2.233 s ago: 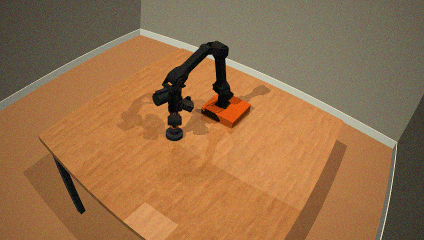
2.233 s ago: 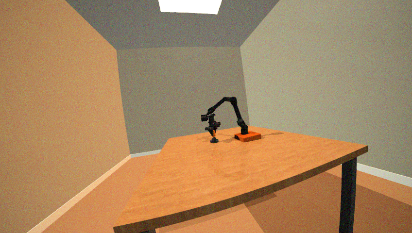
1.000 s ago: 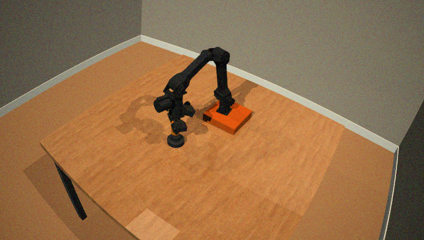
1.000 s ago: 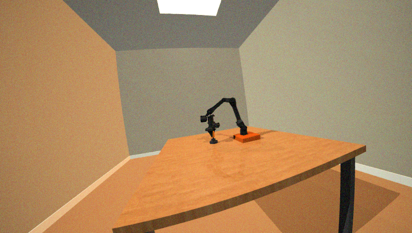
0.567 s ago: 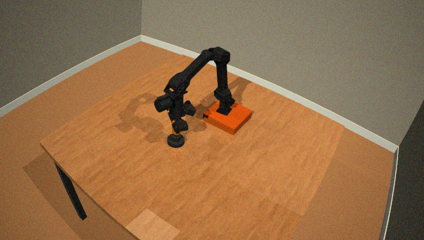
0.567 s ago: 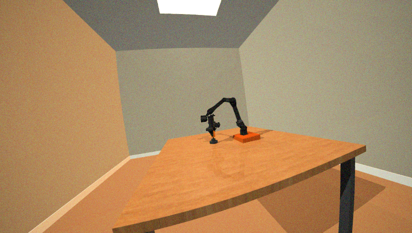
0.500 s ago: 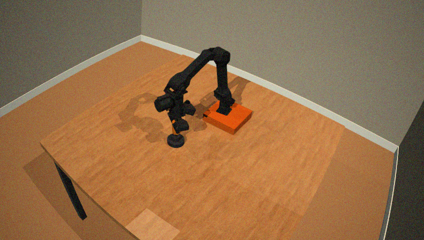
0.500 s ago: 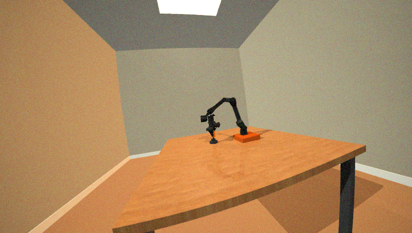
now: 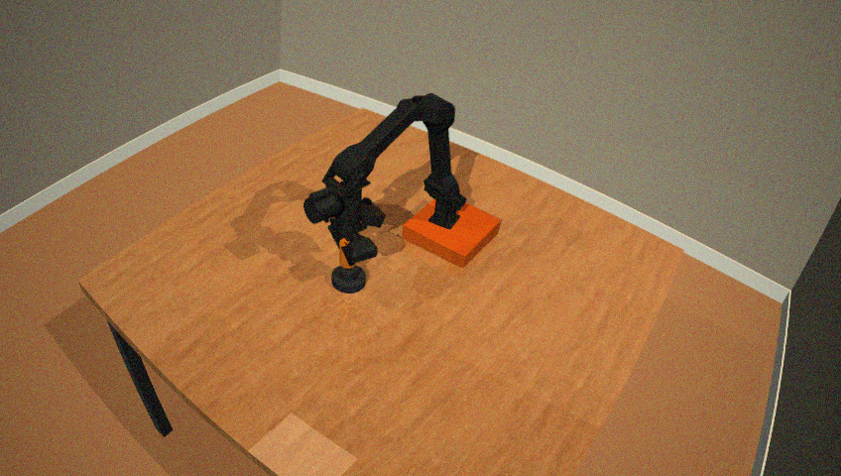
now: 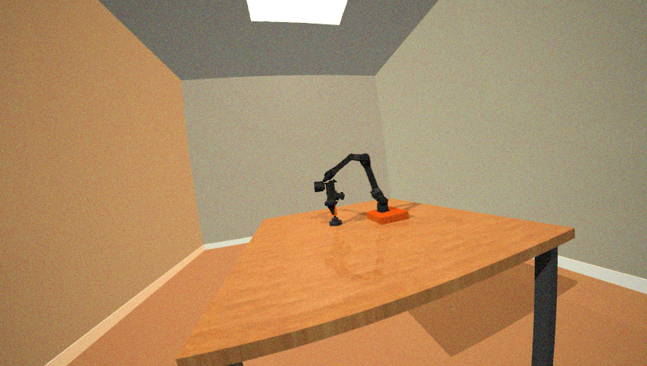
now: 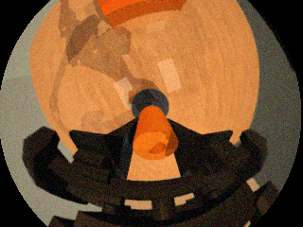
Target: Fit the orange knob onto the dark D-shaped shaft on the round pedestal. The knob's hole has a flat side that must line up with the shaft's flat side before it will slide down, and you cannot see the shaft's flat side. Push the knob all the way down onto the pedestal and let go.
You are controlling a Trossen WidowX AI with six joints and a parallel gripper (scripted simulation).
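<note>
The orange knob lies 20 mm above my gripper tip. From my gripper tip the other things lie so: round pedestal (40 mm below).
</note>
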